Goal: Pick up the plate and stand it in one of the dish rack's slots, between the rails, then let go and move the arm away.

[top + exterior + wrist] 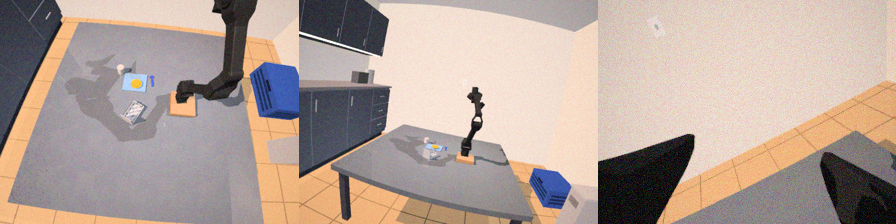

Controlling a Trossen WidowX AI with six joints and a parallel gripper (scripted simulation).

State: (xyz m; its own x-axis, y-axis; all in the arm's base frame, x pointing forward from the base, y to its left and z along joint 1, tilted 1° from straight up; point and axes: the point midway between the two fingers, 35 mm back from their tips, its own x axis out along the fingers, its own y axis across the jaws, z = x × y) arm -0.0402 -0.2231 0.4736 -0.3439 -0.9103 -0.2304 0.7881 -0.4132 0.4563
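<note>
Now: gripper tip 33 cm short of the yellow plate, 13 cm to the right of it and 48 cm above it. The rest, counted from my gripper tip: blue spoon: 22 cm ahead, 9 cm to the left, 50 cm below; then light blue mat: 34 cm ahead, 11 cm to the left, 50 cm below; then white cup: 43 cm ahead, 2 cm to the left, 47 cm below.
</note>
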